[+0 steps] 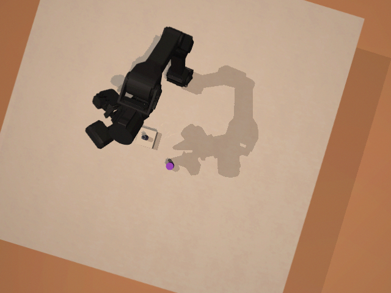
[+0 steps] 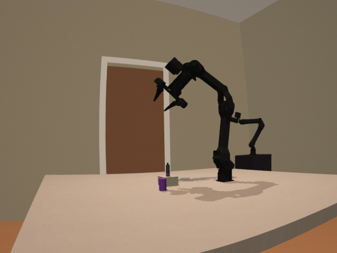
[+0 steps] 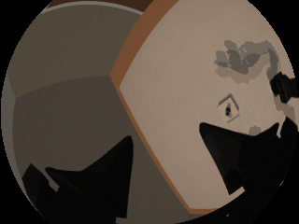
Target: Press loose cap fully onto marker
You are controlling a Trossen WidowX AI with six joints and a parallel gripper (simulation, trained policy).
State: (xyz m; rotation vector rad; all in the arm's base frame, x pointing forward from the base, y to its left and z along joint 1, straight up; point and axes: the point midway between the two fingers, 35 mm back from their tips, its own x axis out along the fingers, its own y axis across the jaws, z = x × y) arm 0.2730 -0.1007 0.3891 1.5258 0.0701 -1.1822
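Right now the purple cap is 340 mm below my gripper tip, 180 mm to the left of it and 70 mm ahead of it. Round my gripper tip: holder block: 350 mm below, 60 mm to the left, 10 mm behind; dark marker: 290 mm below, 60 mm to the left, 10 mm behind.
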